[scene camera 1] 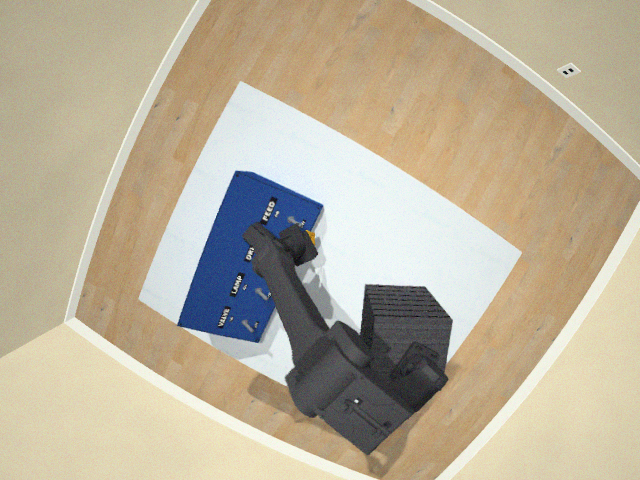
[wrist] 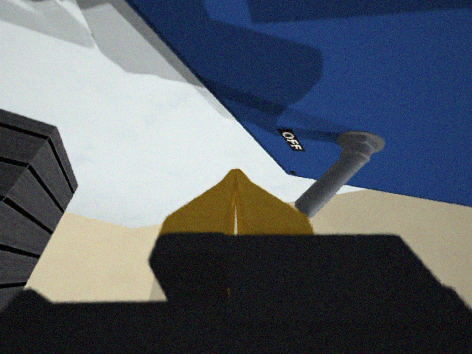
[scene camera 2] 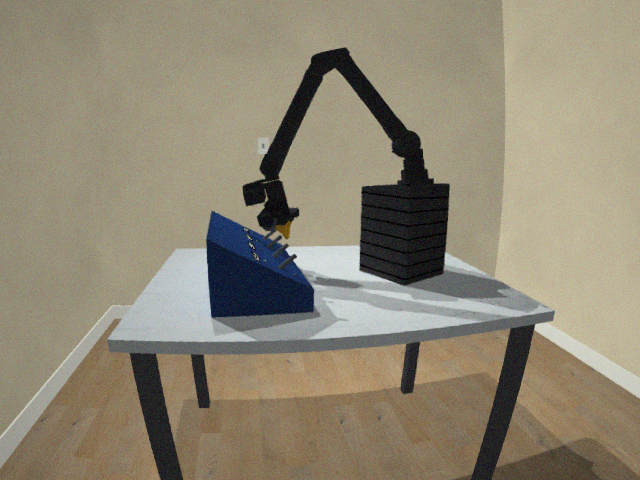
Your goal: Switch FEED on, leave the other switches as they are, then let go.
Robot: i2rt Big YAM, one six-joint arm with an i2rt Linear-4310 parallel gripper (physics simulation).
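Places are measured from the arm's base along level axes (x left, y back, z up), in metres.
Pixels of known places: gripper, fingertip midpoint: (scene camera 1: 312,234) (wrist: 235,176) (scene camera 2: 287,238); arm's base, link origin: (scene camera 1: 414,365) (scene camera 2: 415,184).
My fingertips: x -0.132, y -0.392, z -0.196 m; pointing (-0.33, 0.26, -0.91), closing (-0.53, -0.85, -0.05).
For each thing: its top centre in the pictures, then the offset to it from my fingertips. "spot": a spot on its surface instead. Level surfaces: height alone.
- OFF label, surface spot: (wrist: 291,140) spot: dx -0.007, dy -0.040, dz -0.022 m
- LAMP lever, top centre: (scene camera 2: 281,243) (scene camera 1: 261,297) dx +0.233, dy -0.038, dz +0.033 m
- VALVE lever, top centre: (scene camera 2: 288,253) (scene camera 1: 247,329) dx +0.352, dy -0.029, dz +0.033 m
- white table, surface height: dz -0.098 m
The blue sloped switch panel (scene camera 1: 214,248) (scene camera 2: 258,289) (wrist: 400,90) stands on the table. Its FEED lever (scene camera 1: 293,220) (scene camera 2: 269,235) (wrist: 330,179) is grey and leans down the slope towards the OFF label (wrist: 291,140). The LAMP lever (scene camera 1: 262,293) (scene camera 2: 280,251) and VALVE lever (scene camera 1: 248,326) (scene camera 2: 287,261) lean the same way. The DRIVE lever is hidden under the arm in scene camera 1. My gripper (scene camera 1: 312,238) (scene camera 2: 287,236) (wrist: 235,176) is shut and empty, near the panel's lower edge, on the DRIVE side of the FEED lever. In the wrist view the lever stands right of the yellow fingertips; contact cannot be told.
The arm's dark ribbed pedestal (scene camera 1: 408,330) (scene camera 2: 403,232) (wrist: 30,195) stands on the white table (scene camera 1: 413,227) (scene camera 2: 361,315) (wrist: 135,140), across from the panel's lower edge. The forearm passes over the panel's middle.
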